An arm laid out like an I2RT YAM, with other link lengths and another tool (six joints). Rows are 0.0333 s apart.
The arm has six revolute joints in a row. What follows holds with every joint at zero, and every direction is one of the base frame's. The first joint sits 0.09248 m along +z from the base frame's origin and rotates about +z. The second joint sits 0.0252 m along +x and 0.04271 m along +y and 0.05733 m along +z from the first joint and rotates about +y. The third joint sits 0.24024 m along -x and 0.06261 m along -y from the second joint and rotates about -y. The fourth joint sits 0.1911 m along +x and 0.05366 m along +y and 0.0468 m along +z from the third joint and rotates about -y. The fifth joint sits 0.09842 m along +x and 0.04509 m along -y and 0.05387 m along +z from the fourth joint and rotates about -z. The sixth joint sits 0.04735 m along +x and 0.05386 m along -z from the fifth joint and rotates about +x. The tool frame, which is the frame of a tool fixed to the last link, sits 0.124 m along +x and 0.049 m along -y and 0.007 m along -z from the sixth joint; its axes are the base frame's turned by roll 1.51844, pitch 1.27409 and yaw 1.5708 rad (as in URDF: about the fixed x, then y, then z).
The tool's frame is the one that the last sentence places.
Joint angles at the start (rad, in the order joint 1, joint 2, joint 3, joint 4, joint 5, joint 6):
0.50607, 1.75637, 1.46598, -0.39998, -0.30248, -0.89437
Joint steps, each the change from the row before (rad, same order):
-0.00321, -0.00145, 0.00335, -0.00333, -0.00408, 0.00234
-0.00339, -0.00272, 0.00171, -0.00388, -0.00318, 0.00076
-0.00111, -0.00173, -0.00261, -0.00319, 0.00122, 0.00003
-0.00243, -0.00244, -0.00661, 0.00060, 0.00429, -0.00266
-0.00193, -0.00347, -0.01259, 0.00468, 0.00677, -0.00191
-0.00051, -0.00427, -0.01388, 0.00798, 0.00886, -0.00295
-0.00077, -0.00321, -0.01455, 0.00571, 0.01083, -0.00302
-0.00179, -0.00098, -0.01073, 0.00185, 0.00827, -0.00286
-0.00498, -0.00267, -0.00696, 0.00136, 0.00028, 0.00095
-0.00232, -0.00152, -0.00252, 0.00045, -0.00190, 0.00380
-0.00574, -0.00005, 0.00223, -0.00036, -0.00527, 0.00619
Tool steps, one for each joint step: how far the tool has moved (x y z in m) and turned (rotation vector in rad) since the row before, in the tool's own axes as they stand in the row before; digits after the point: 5 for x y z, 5 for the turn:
-0.00040, -0.00097, -0.00125, -0.00019, -0.00277, 0.00371
0.00000, -0.00084, -0.00149, 0.00019, -0.00143, 0.00257
0.00159, 0.00025, -0.00031, -0.00033, 0.00409, 0.00216
0.00252, -0.00048, -0.00044, 0.00345, 0.00588, 0.00021
0.00368, -0.00010, -0.00005, 0.00464, 0.00780, 0.00100
0.00294, -0.00010, -0.00012, 0.00680, 0.00654, -0.00182
0.00432, 0.00010, 0.00031, 0.00641, 0.01085, -0.00040
0.00448, 0.00005, 0.00060, 0.00375, 0.01144, 0.00100
0.00292, -0.00090, -0.00066, 0.00220, 0.00365, 0.00508
0.00101, -0.00031, -0.00042, -0.00020, -0.00027, 0.00541
0.00055, -0.00190, -0.00099, 0.00084, -0.00339, 0.00914

